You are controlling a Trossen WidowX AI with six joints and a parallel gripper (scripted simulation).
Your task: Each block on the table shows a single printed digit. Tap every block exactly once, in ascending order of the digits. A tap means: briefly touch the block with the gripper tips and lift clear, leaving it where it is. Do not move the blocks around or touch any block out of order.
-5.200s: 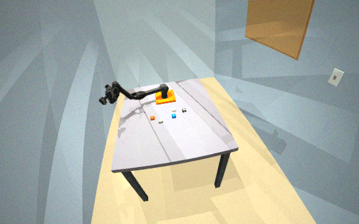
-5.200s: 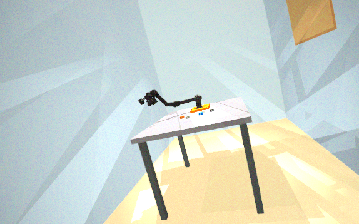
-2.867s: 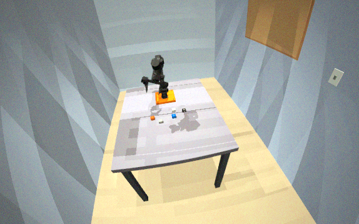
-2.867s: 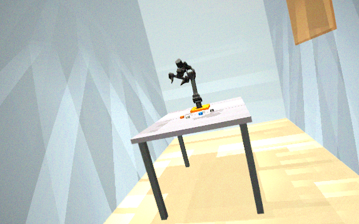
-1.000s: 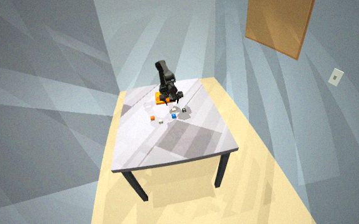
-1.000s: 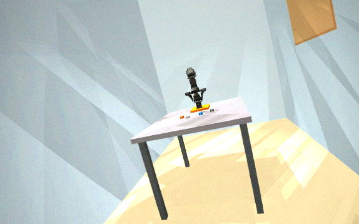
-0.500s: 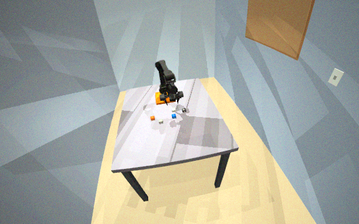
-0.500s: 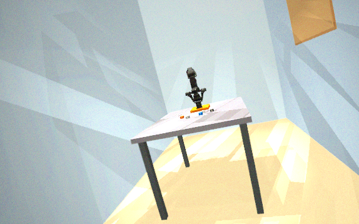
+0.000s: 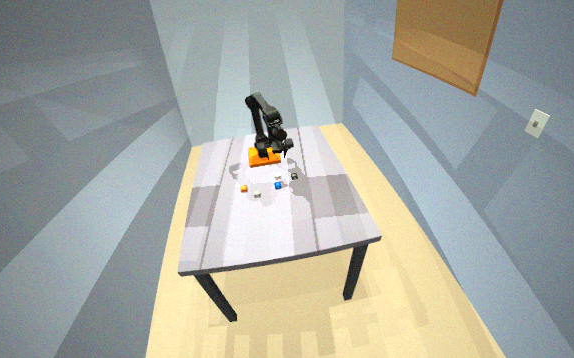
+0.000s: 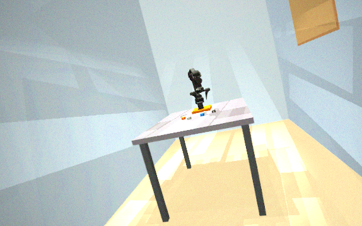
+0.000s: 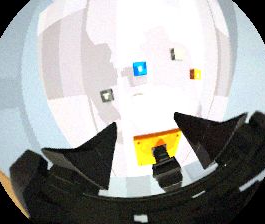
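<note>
The white block lies 10 mm behind my gripper tip and 120 mm below it. Round my gripper tip: blue block 80 mm ahead, 30 mm to the right, 120 mm below; dark-rimmed block 30 mm ahead, 80 mm to the left, 120 mm below; orange block 40 mm ahead, 210 mm to the right, 120 mm below.
</note>
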